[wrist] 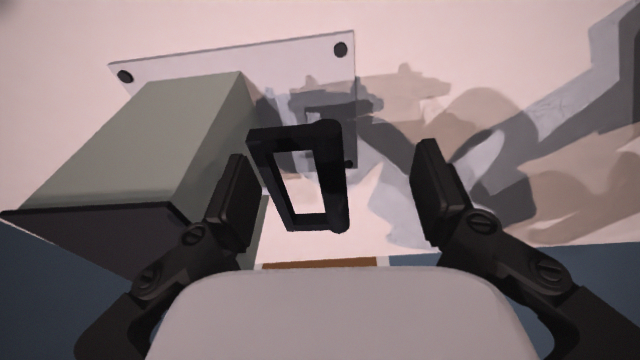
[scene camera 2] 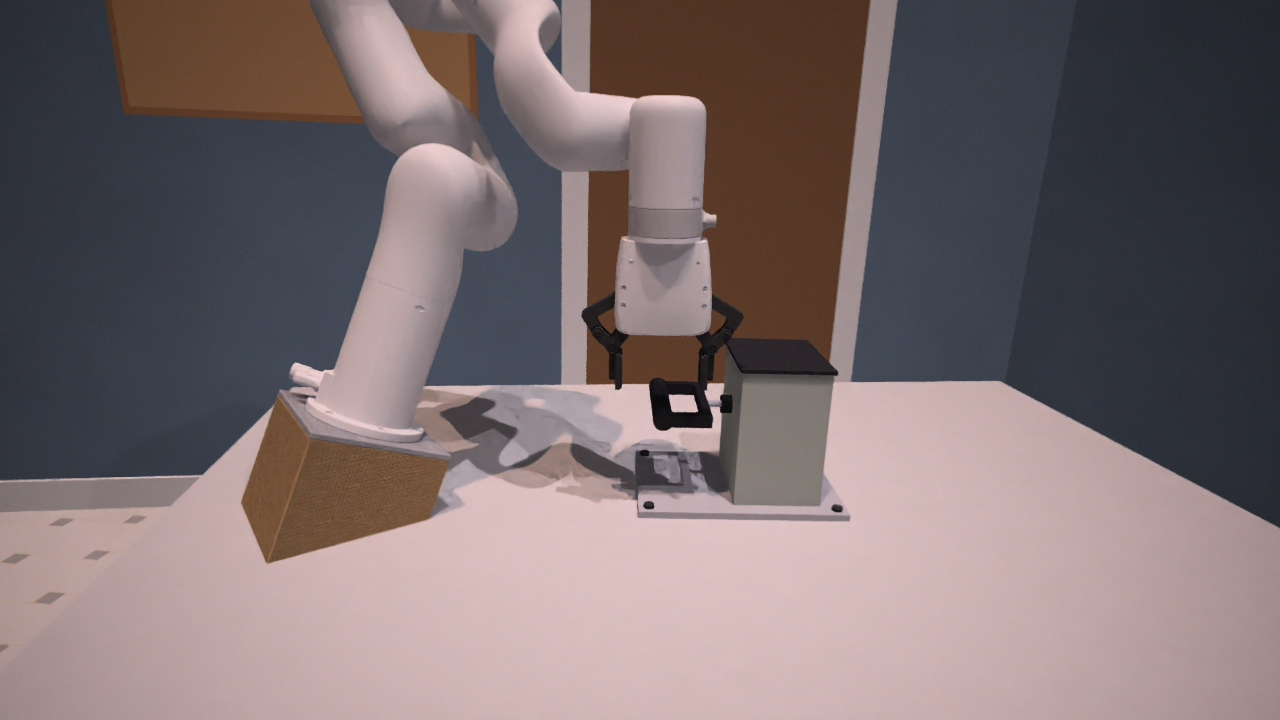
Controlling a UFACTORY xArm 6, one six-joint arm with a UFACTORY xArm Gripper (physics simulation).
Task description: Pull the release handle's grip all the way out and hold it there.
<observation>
In view: my gripper [scene camera 2: 660, 386] and a base plate [scene camera 2: 670, 485].
The base plate is seen too in the wrist view [wrist: 293, 81].
</observation>
